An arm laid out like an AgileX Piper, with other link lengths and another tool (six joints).
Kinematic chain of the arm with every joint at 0, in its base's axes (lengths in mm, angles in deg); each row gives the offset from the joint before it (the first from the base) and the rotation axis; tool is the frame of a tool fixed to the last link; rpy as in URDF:
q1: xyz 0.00 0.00 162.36 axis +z
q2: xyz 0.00 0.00 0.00 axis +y
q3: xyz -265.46 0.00 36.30 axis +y
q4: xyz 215.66 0.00 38.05 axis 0.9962 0 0.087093
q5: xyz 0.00 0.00 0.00 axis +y
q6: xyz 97.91 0.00 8.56 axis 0.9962 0 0.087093
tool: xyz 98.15 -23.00 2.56 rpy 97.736 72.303 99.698
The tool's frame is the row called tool.
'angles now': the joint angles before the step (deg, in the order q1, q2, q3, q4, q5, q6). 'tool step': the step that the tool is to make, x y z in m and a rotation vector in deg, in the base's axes. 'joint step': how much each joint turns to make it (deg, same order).
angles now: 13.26, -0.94, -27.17, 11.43, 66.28, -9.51
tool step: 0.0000, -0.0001, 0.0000, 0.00, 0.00, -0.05
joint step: -0.03, -0.01, 0.00, -0.02, 0.01, 0.02
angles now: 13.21, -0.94, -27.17, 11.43, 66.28, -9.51
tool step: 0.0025, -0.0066, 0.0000, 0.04, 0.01, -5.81
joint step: -5.86, 0.00, 0.00, 0.07, 0.01, -0.02
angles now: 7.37, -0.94, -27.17, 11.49, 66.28, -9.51
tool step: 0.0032, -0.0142, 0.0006, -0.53, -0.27, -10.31
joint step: -9.91, 0.01, 0.00, -0.67, -0.26, -0.01
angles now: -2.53, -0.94, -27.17, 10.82, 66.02, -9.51
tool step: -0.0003, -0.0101, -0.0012, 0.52, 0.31, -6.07
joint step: -3.88, 0.03, 0.10, -1.72, -0.15, 2.31
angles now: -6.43, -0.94, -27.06, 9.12, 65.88, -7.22
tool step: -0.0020, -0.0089, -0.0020, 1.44, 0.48, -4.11
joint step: 0.01, 0.01, 0.07, -2.99, 0.00, 4.65
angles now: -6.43, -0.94, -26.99, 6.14, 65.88, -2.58
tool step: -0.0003, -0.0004, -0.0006, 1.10, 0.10, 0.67
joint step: 2.74, 0.03, -0.01, -1.26, -0.05, 2.56
